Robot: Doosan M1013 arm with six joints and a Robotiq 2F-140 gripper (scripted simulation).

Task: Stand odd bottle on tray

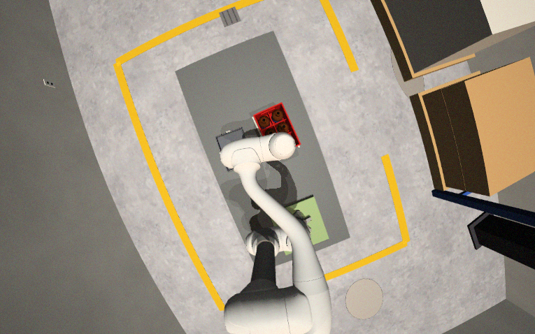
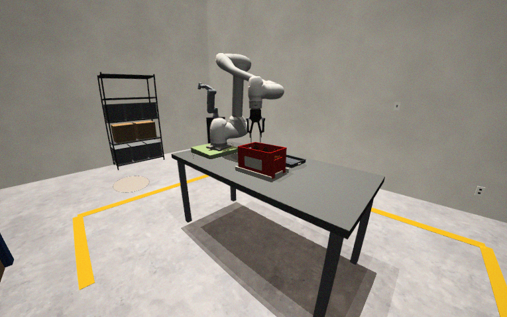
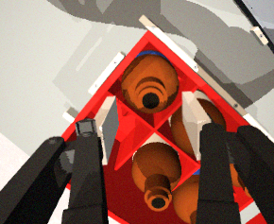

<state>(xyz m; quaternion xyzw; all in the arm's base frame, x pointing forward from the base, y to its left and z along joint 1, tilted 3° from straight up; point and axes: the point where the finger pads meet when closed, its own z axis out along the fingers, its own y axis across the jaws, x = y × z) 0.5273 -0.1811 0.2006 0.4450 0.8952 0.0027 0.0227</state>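
The red crate lies 80 mm ahead of my hand, 60 mm to the right of it and 130 mm below it. Round my hand: dark grey tray 140 mm ahead, 240 mm to the left, 200 mm below.
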